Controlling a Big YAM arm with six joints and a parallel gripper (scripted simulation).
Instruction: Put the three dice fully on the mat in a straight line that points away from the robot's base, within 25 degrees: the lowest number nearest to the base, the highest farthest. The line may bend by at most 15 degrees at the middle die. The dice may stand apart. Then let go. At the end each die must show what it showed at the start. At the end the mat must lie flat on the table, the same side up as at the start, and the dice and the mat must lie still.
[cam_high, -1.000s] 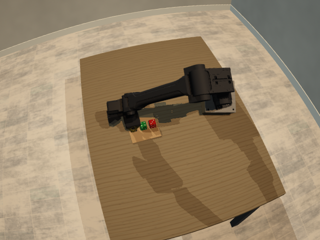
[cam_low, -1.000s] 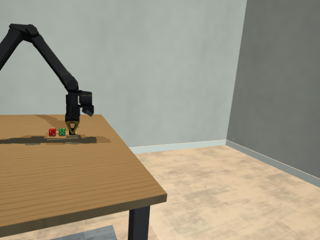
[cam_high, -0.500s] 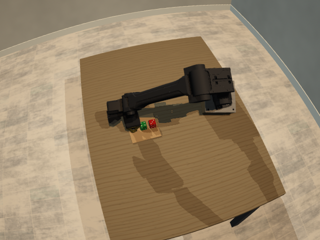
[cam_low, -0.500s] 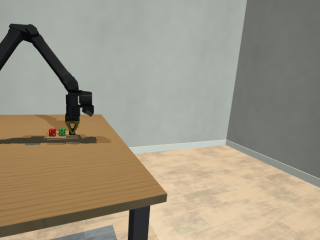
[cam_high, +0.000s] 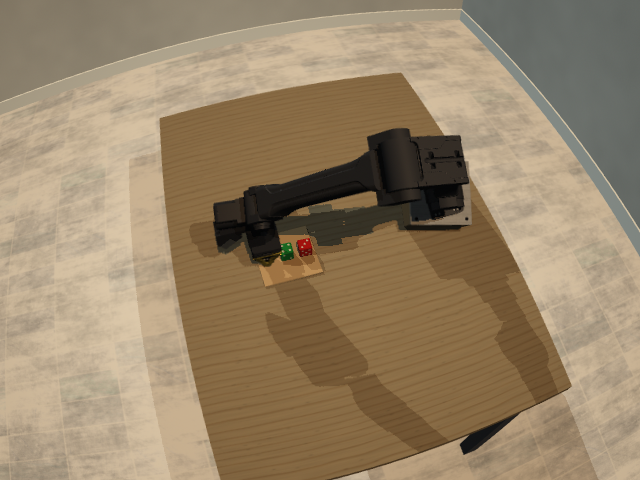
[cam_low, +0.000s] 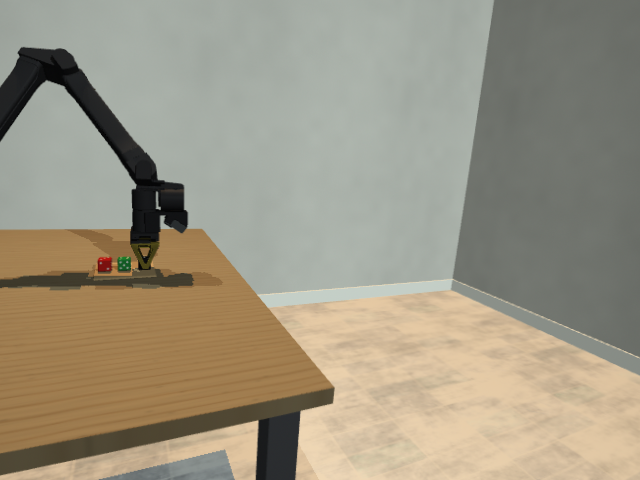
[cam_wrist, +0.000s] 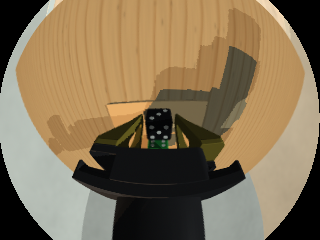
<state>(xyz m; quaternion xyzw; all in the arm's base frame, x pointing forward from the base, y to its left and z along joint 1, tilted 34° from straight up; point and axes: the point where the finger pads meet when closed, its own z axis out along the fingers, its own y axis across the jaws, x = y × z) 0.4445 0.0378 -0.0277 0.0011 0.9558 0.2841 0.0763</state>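
My gripper is now right at the black die. The rest, counted from my hand: tan mat (50 mm behind, 20 mm below); then green die (50 mm behind); then red die (90 mm behind).
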